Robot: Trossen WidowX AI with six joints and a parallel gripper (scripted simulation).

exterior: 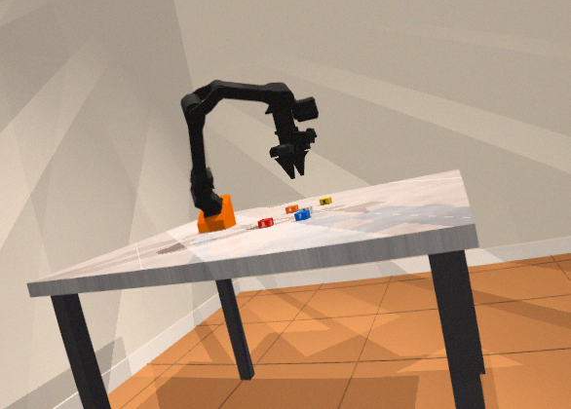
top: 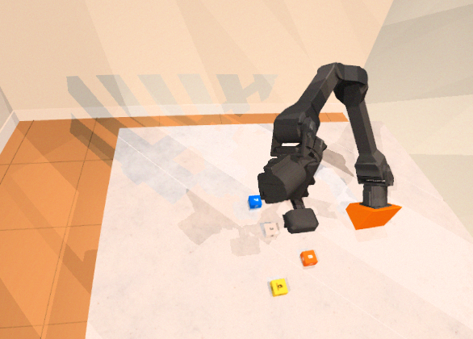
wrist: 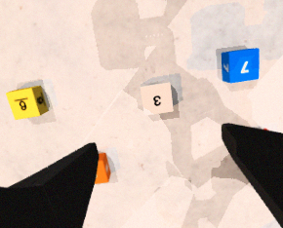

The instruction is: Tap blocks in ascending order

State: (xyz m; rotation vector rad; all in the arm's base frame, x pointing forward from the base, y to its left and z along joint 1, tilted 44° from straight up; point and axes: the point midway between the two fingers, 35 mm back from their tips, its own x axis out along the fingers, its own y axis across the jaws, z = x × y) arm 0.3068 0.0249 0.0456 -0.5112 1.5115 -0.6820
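Right now my gripper tip is 10 mm to the left of the white block and 100 mm above it. From my gripper tip the other things lie so: orange block: 70 mm behind, 90 mm to the left, 100 mm below; blue block: 20 mm ahead, 100 mm to the right, 100 mm below; yellow block: 30 mm ahead, 140 mm to the left, 100 mm below.
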